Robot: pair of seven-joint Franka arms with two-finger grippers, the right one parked.
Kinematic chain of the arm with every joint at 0, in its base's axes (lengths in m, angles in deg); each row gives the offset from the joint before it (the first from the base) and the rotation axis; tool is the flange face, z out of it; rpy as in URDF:
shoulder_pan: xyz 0 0 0.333 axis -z
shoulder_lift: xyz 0 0 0 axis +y
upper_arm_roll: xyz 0 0 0.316 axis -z
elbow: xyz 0.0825 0 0 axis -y
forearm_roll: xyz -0.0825 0 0.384 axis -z
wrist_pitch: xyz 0 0 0 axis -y
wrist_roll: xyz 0.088 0 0 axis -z
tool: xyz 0 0 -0.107 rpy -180 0 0
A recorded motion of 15 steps. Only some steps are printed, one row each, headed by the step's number.
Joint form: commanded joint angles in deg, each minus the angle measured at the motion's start. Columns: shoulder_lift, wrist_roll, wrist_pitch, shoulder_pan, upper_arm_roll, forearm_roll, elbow.
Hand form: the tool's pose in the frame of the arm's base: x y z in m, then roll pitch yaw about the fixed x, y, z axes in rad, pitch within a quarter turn. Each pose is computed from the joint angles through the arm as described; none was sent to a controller.
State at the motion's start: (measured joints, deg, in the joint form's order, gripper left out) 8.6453 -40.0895 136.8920 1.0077 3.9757 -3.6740 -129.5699
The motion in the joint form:
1: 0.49 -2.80 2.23 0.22 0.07 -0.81 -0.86
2: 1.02 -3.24 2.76 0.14 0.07 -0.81 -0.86
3: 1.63 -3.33 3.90 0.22 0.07 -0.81 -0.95
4: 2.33 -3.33 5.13 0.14 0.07 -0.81 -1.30
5: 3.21 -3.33 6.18 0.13 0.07 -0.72 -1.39
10: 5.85 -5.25 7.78 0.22 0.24 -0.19 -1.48
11: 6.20 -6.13 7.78 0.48 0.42 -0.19 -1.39
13: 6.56 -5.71 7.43 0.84 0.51 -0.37 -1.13
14: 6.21 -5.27 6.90 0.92 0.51 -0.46 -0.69
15: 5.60 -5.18 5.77 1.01 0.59 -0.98 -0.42
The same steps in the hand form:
1: 0.5284 -0.0486 0.2857 -3.1070 -0.0209 0.5976
2: 0.5290 -0.0480 0.2816 -3.1081 -0.0204 0.6064
3: 0.5299 -0.0491 0.2770 -3.1145 -0.0251 0.6059
4: 0.5294 -0.0486 0.2700 -3.1182 -0.0261 0.6066
5: 0.5297 -0.0487 0.2629 -3.1215 -0.0251 0.6074
10: 0.5282 -0.0515 0.2404 -3.1173 -0.0038 0.6432
11: 0.5278 -0.0556 0.2377 -3.1152 -0.0001 0.6510
13: 0.5278 -0.0598 0.2356 -3.1090 0.0050 0.6335
14: 0.5302 -0.0606 0.2409 -3.1107 0.0006 0.6234
15: 0.5306 -0.0620 0.2467 -3.1028 -0.0009 0.6121

